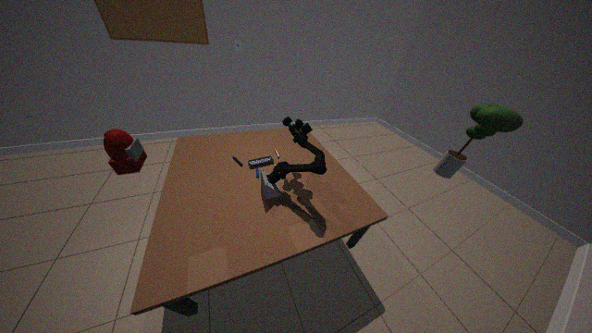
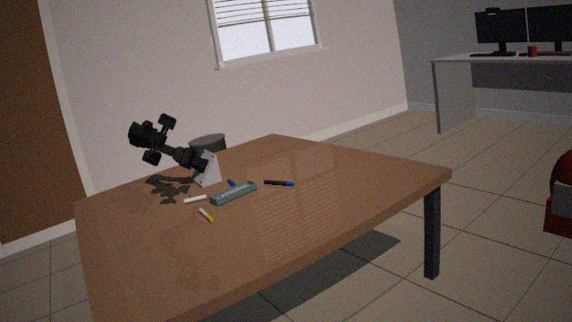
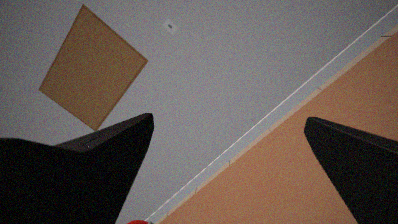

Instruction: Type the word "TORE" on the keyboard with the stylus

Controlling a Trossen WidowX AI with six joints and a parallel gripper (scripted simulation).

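Right now the blue stylus is 20 cm behind my gripper tip, 29 cm to the left of it and 30 cm below it. From my gripper tip the other things lie so: yellow-tipped pen (5 cm ahead, 7 cm to the left, 30 cm below).
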